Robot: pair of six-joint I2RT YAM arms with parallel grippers.
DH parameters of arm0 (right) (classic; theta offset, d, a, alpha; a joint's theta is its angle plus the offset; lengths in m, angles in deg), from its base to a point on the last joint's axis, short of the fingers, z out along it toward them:
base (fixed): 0 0 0 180
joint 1: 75.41 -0.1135 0.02 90
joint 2: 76.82 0 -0.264 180
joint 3: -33.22 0 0.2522 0
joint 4: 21.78 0 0.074 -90
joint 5: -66.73 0 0 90
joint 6: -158.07 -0.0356 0 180
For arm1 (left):
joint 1: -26.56 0.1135 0.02 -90
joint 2: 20.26 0 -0.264 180
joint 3: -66.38 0 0.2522 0
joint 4: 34.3 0 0.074 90
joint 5: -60.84 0 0 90
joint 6: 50.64 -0.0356 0 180
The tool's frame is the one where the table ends.
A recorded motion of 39 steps. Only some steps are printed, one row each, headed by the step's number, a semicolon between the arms.
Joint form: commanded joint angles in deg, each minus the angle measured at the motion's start. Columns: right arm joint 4, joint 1, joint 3, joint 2, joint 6, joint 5; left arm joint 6, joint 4, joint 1, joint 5, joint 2, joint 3.
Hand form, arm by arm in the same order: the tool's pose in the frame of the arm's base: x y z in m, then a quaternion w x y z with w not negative. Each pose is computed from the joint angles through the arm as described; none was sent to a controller.
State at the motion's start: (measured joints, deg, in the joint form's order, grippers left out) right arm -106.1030 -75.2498 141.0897 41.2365 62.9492 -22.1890; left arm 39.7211 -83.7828 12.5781 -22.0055 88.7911 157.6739
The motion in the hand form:
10: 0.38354 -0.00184 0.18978 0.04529 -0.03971 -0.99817 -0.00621; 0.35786 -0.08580 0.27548 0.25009 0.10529 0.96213 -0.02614
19: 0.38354 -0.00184 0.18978 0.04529 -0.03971 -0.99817 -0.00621; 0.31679 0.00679 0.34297 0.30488 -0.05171 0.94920 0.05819
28: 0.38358 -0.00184 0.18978 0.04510 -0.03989 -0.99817 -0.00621; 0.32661 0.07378 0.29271 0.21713 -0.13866 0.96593 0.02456
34: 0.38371 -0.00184 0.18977 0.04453 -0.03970 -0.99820 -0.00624; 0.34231 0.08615 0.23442 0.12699 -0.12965 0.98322 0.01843
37: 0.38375 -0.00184 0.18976 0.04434 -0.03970 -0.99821 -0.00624; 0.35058 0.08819 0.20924 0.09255 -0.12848 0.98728 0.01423
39: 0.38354 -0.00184 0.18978 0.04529 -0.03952 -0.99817 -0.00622; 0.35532 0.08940 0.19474 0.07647 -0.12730 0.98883 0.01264
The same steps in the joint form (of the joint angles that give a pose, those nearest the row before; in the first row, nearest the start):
10: -0.15 0.20 -0.15 0.35 0.96 -0.20; 0.53 -10.75 0.44 -7.80 -9.79 7.32
19: -0.15 0.20 -0.15 0.35 0.96 -0.20; 2.99 -17.68 14.32 -15.12 -21.79 8.52
28: -0.13 0.20 -0.15 0.35 0.94 -0.20; 3.15 -18.66 26.62 -8.00 -15.50 5.64
34: -0.07 0.20 -0.15 0.35 0.96 -0.20; 0.52 -18.64 28.07 -7.58 -7.06 3.56
37: -0.04 0.20 -0.15 0.35 0.96 -0.20; 0.35 -18.34 28.06 -7.54 -2.80 3.52
39: -0.15 0.20 -0.15 0.35 0.98 -0.20; 0.20 -17.75 28.07 -7.56 -0.35 3.52

